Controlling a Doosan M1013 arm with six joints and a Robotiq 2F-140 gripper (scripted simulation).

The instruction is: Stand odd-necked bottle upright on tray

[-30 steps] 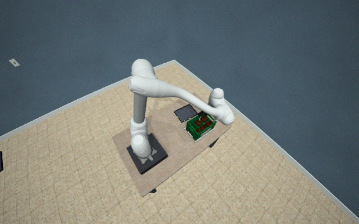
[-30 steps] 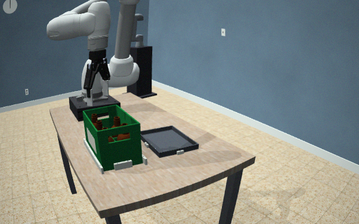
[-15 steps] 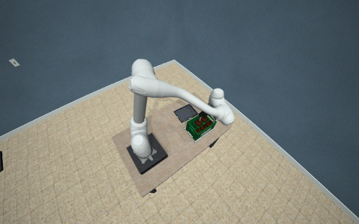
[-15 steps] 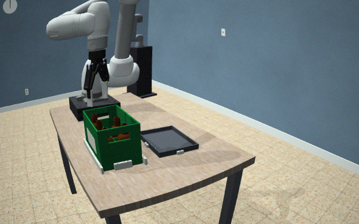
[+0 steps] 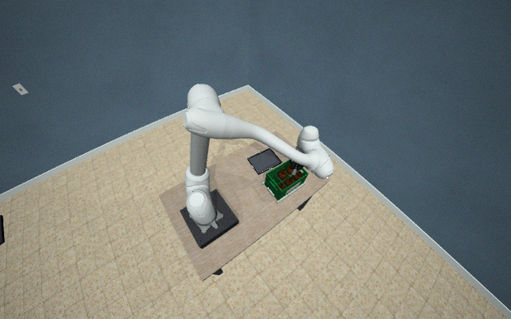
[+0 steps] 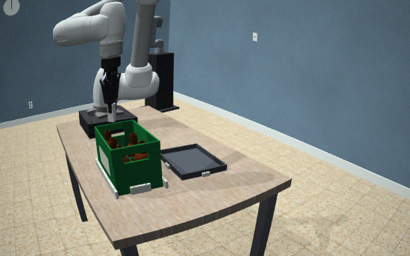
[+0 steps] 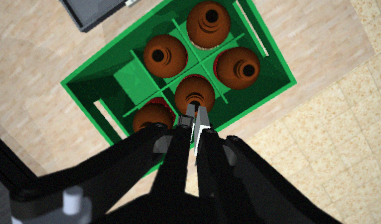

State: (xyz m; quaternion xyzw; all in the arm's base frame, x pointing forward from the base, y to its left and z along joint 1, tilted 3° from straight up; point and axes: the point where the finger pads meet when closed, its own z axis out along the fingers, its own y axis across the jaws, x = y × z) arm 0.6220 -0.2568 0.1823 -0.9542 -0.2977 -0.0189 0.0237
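The green crate lies 18 cm below my hand, 4 cm to the left of it and 1 cm ahead of it. The rest, counted from my hand: dark tray: 31 cm to the left, 25 cm below, 6 cm ahead; then brown bottle: 17 cm below, 10 cm ahead, 7 cm to the left.
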